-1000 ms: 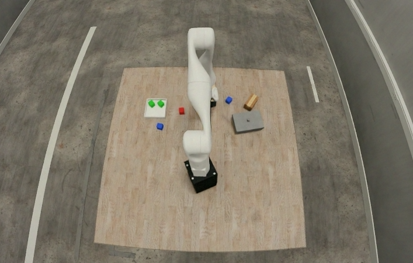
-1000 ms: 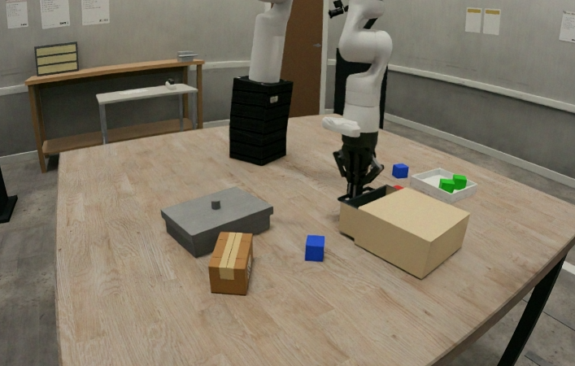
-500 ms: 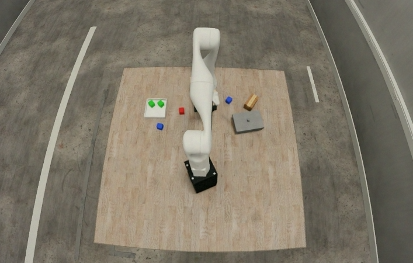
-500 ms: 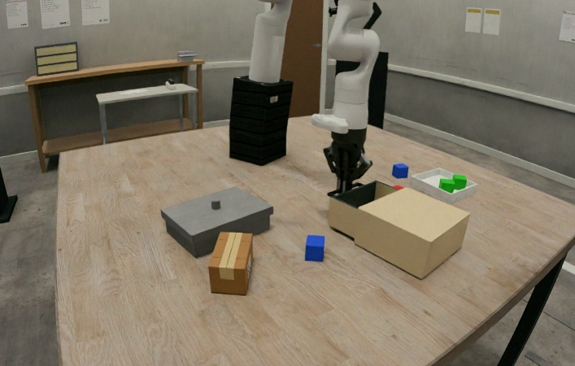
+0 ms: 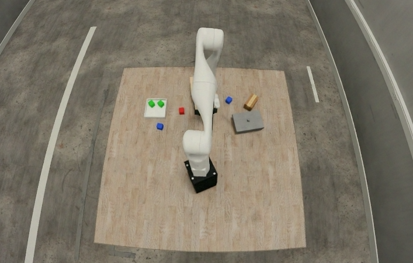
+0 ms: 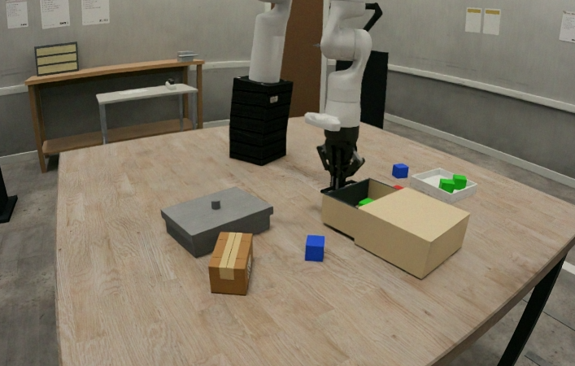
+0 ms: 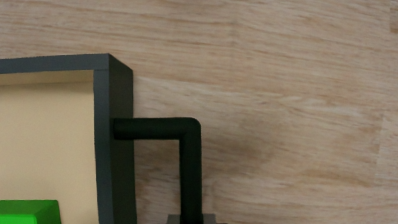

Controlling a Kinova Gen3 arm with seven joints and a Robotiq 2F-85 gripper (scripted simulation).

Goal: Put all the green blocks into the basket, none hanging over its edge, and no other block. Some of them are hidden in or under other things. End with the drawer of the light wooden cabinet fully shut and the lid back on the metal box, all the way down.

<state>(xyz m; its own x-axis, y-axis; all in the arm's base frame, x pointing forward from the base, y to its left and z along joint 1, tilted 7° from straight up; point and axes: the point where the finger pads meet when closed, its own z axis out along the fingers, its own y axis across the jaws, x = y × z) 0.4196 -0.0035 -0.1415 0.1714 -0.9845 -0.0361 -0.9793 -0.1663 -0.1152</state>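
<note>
My hand is 9 cm short of the drawer, 3 cm above it and 2 cm to the right of it. The rest, counted from my hand: light wooden cabinet: 15 cm ahead, 3 cm to the left, 3 cm below; then lid: 28 cm to the right, 3 cm behind, 2 cm below; then red block: 17 cm to the left, 5 cm below, 4 cm ahead.
</note>
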